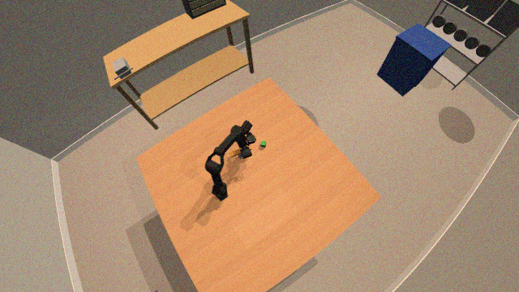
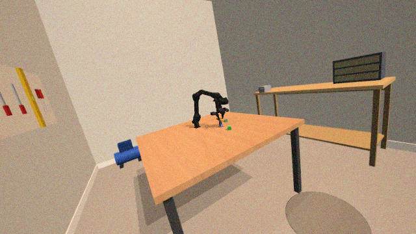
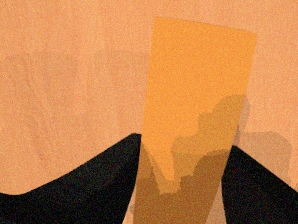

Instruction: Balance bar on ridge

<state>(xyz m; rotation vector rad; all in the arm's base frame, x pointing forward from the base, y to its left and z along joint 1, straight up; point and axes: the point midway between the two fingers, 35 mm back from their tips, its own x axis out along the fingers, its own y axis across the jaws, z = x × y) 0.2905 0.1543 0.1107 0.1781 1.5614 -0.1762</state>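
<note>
Now: gripper tip 30 mm past the orange bar and 10 mm to the right of it. Round my gripper tip: green cube: 140 mm ahead, 20 mm to the right, 60 mm below.
</note>
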